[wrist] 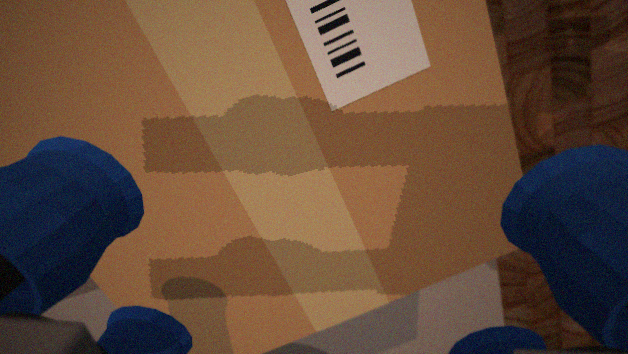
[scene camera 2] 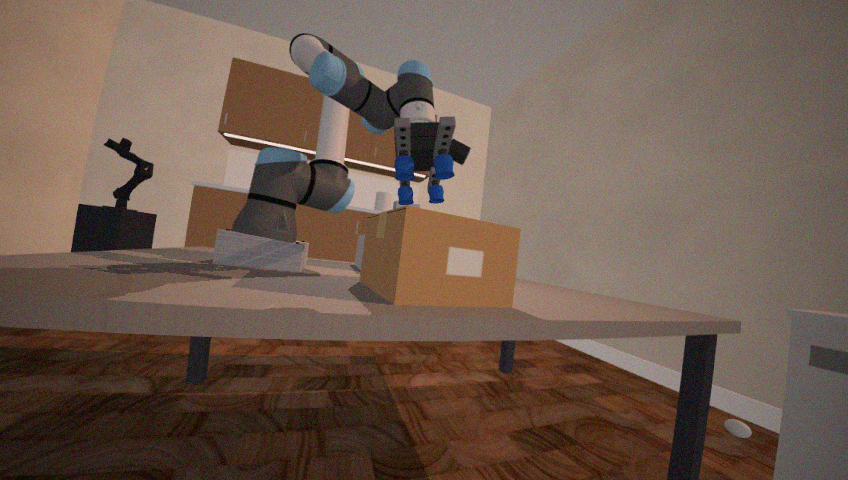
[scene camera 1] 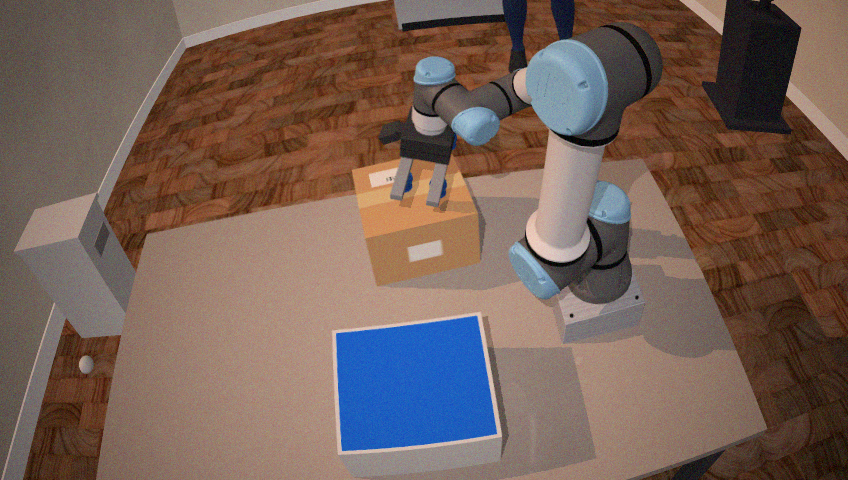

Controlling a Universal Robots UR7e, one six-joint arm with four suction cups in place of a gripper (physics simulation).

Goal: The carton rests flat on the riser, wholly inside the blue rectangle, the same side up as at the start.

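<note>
The orange-brown carton (scene camera 1: 423,228) (scene camera 2: 458,237) (wrist: 190,205) sits flat on the table near its far edge in scene camera 1, tape strip and barcode label on top. The white riser (scene camera 1: 419,462) stands apart, nearer that camera, with the blue rectangle (scene camera 1: 416,383) on its top. My gripper (scene camera 1: 423,184) (scene camera 2: 422,180) points its four blue suction cups down over the carton's top. In scene camera 2 a small gap shows between cups and carton, so it holds nothing and counts as open. In the wrist view the cups' shadows fall on the carton; its left end is cut off.
The grey-brown table (scene camera 1: 249,333) (scene camera 2: 624,315) carries everything. The arm's pale base block (scene camera 1: 601,324) (scene camera 2: 261,249) stands to the right of carton and riser in scene camera 1. A tall grey box (scene camera 1: 71,261) stands on the floor beyond the table's left side.
</note>
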